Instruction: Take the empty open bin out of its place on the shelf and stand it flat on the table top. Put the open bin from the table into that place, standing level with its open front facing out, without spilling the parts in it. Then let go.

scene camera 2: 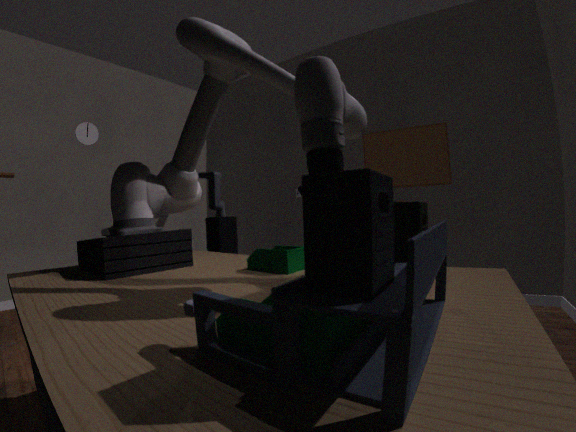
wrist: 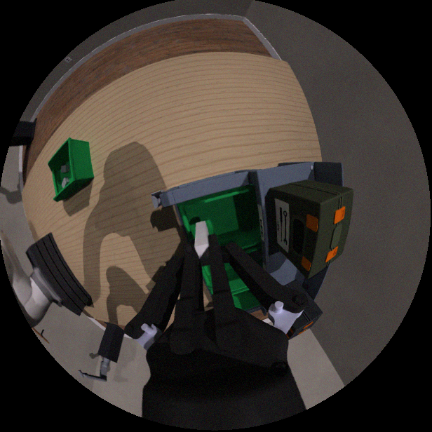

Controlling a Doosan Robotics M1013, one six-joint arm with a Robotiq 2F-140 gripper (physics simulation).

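Places are measured from the arm's base along level axes (x ahead, y left, z up), in metres.
Where they show: arm's base at its link origin: (scene camera 2: 134,234).
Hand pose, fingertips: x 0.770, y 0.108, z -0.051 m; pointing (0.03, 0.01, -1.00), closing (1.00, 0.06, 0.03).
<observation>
Each offset is from my fingertips to the centre of the thing. "pt": to the spot under its first point. Level surfaces: height alone.
A green open bin {pt dx -0.286, dy +0.152, dz -0.031 m} (scene camera 2: 276,259) (wrist: 71,168) with small grey parts in it stands on the wooden table {dz -0.075 m} (scene camera 2: 93,325) (wrist: 201,112), away from the shelf. The grey-blue shelf {pt dx +0.237, dy -0.231, dz +0.061 m} (scene camera 2: 425,260) (wrist: 201,190) holds green bins; the upper one (wrist: 225,211) looks empty, and another (wrist: 241,296) sits below it. In the wrist view my gripper (wrist: 200,241) is shut, with its fingertips together at the left front edge of the upper bin. I cannot see anything held between them. In the scene view the gripper is hidden behind a dark box.
A dark olive toolbox {dx +0.157, dy -0.225, dz +0.088 m} (scene camera 2: 349,232) (wrist: 310,225) with orange clasps stands on the shelf, right beside my wrist. The arm's black base block (scene camera 2: 135,253) (wrist: 58,273) sits at the table's far left. A dark post (scene camera 2: 221,232) stands behind the table bin.
</observation>
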